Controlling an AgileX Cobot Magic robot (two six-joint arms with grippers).
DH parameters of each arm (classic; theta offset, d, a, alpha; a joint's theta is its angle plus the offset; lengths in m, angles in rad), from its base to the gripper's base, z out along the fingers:
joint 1: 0 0.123 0 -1.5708
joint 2: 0.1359 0 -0.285 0
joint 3: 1.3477 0 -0.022 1.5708
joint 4: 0 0.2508 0 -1.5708
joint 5: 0 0 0.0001 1.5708
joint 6: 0 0.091 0 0
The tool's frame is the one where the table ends.
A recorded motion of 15 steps. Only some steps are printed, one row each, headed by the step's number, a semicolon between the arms.
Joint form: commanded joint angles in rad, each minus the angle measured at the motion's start. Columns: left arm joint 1, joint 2, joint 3, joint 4, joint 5, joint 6; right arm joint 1, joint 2, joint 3, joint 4, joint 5, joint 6.
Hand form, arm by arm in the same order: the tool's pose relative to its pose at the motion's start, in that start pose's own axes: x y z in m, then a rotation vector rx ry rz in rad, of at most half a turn. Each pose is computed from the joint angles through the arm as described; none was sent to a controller.
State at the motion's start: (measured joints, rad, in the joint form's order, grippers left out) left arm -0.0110 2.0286 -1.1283 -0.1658 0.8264 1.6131; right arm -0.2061 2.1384 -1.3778 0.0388 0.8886 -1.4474
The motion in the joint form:
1: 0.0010 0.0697 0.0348 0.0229 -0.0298 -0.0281; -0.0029 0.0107 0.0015 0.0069 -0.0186 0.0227
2: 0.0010 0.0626 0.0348 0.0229 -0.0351 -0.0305; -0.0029 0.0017 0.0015 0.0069 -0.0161 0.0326
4: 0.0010 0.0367 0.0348 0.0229 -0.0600 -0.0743; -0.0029 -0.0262 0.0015 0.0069 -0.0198 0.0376
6: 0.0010 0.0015 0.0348 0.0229 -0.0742 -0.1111; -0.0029 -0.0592 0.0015 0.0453 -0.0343 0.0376
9: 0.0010 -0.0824 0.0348 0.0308 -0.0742 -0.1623; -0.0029 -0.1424 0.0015 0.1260 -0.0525 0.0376
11: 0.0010 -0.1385 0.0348 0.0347 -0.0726 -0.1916; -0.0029 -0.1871 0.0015 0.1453 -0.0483 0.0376
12: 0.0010 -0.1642 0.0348 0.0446 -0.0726 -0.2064; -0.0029 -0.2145 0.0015 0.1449 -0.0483 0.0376
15: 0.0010 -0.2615 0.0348 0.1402 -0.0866 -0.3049; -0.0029 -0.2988 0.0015 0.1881 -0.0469 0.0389
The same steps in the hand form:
1: 0.0063 -0.0070 0.0299 0.0741 0.0255 -0.0250; 0.0007 -0.0013 0.0045 0.0058 -0.0058 0.0304
2: 0.0060 -0.0063 0.0276 0.0617 0.0251 -0.0265; 0.0006 -0.0012 0.0009 0.0121 -0.0070 0.0400
4: 0.0050 -0.0035 0.0190 0.0107 0.0239 -0.0671; 0.0001 -0.0018 -0.0101 0.0433 -0.0121 0.0441
6: 0.0036 -0.0019 0.0071 -0.0387 0.0196 -0.0999; -0.0030 -0.0028 -0.0234 0.0859 -0.0495 0.0669
9: 0.0006 -0.0027 -0.0212 -0.1220 0.0121 -0.1363; -0.0093 -0.0019 -0.0571 0.1762 -0.1309 0.1113
11: -0.0013 -0.0047 -0.0401 -0.1759 0.0045 -0.1568; -0.0108 0.0009 -0.0749 0.2133 -0.1552 0.1186
12: -0.0017 -0.0060 -0.0487 -0.2017 0.0064 -0.1622; -0.0108 0.0026 -0.0857 0.2401 -0.1606 0.1160
15: 0.0007 -0.0111 -0.0817 -0.3200 0.0486 -0.1888; -0.0136 0.0103 -0.1190 0.3150 -0.2145 0.1325

